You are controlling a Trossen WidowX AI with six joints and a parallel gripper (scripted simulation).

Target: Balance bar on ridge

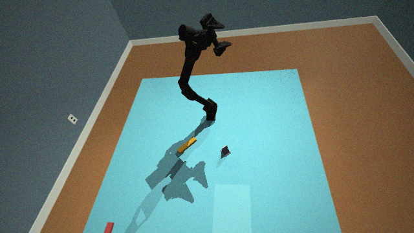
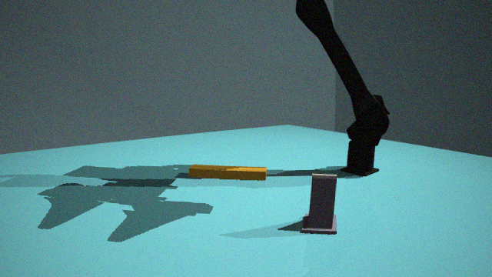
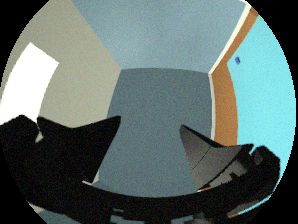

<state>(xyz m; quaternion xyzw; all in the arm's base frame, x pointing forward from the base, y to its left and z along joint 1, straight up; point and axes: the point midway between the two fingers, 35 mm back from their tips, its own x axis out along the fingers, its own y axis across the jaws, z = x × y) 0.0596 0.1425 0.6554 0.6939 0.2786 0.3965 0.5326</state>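
Now: gripper tip 15 cm short of the orange bar, 31 cm to the left of it and 66 cm above it. The rest, counted from my gripper tip: red block 66 cm ahead, 67 cm to the right, 66 cm below.
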